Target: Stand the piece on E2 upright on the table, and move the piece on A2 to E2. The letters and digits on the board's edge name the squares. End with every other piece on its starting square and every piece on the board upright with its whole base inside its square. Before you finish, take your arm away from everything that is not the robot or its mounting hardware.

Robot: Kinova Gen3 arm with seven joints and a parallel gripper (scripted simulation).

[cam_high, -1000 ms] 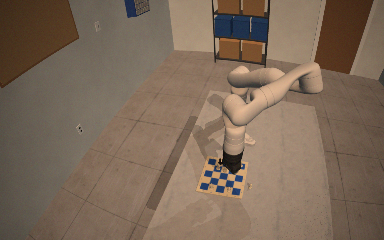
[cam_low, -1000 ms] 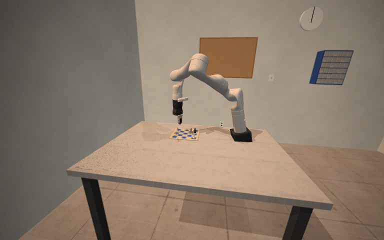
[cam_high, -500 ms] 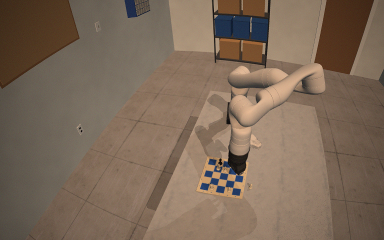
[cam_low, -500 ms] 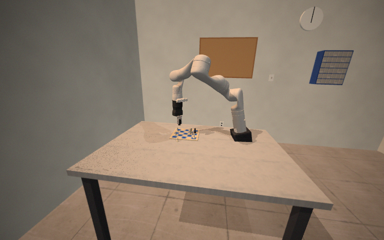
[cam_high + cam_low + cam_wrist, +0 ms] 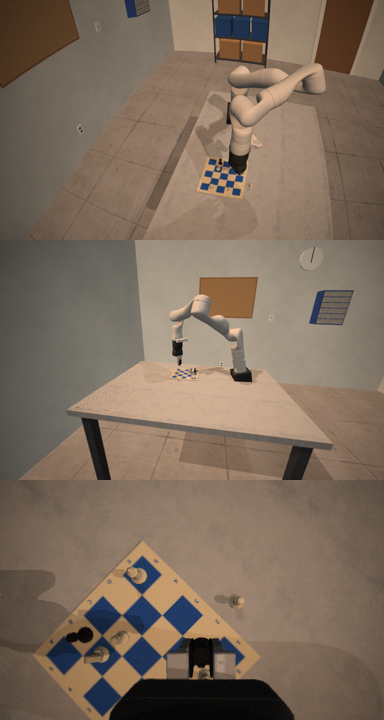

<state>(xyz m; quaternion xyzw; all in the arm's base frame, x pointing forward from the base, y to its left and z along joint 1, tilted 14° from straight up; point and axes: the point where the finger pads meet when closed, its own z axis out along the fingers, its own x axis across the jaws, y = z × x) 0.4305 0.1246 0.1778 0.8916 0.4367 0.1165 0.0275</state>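
My hand is 13 cm above the chessboard, 8 cm to the left of it and 3 cm past it.
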